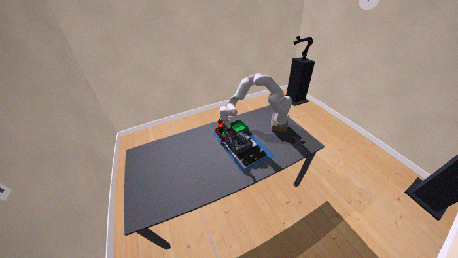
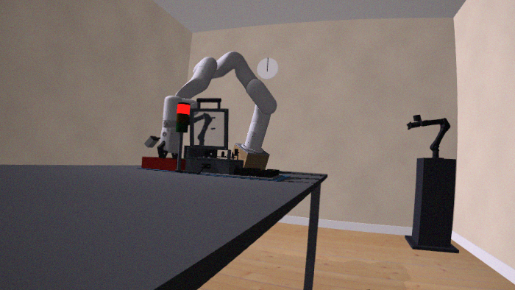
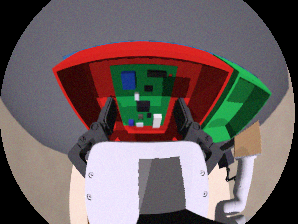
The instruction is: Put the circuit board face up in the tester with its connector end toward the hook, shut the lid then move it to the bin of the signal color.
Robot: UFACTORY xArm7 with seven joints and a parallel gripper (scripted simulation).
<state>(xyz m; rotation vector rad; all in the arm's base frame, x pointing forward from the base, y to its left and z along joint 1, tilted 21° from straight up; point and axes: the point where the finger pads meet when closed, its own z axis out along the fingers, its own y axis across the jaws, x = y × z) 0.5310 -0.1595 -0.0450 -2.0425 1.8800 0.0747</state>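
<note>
My gripper is now right at the red bin. The rest, counted from my hand: green circuit board: 10 mm below; green bin: 150 mm behind, 20 mm to the right; tester plate: 60 mm behind, 200 mm to the left, 50 mm above.
</note>
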